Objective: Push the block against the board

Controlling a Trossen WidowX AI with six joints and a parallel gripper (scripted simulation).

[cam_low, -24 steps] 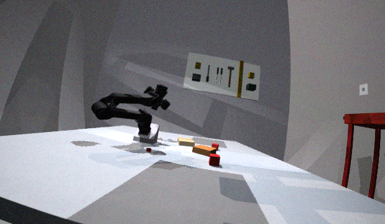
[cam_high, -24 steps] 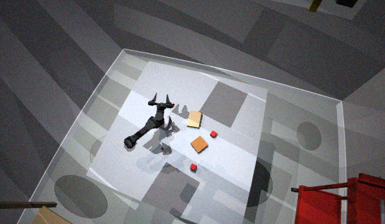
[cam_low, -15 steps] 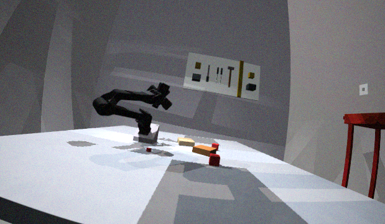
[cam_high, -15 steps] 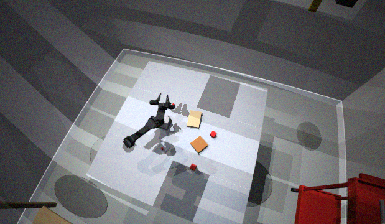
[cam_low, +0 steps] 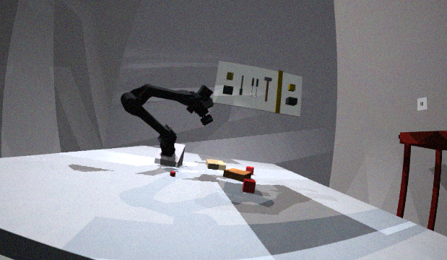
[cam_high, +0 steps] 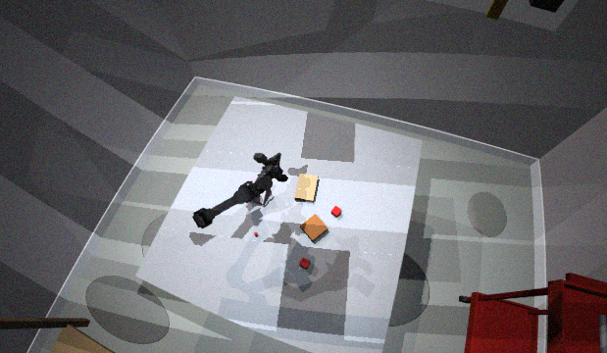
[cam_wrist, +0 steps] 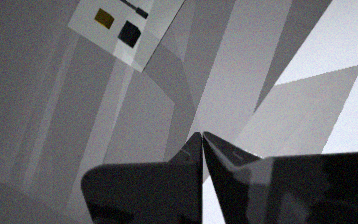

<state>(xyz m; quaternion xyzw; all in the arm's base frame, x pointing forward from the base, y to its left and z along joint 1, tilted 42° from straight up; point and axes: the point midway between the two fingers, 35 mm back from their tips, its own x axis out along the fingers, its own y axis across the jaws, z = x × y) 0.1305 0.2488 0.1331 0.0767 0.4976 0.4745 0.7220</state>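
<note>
My gripper tip is 310 mm above the orange square block, 240 mm short of it and 180 mm to the left of it. Also, from my gripper tip: tan board: 310 mm below, 110 mm ahead, 10 mm to the left.
</note>
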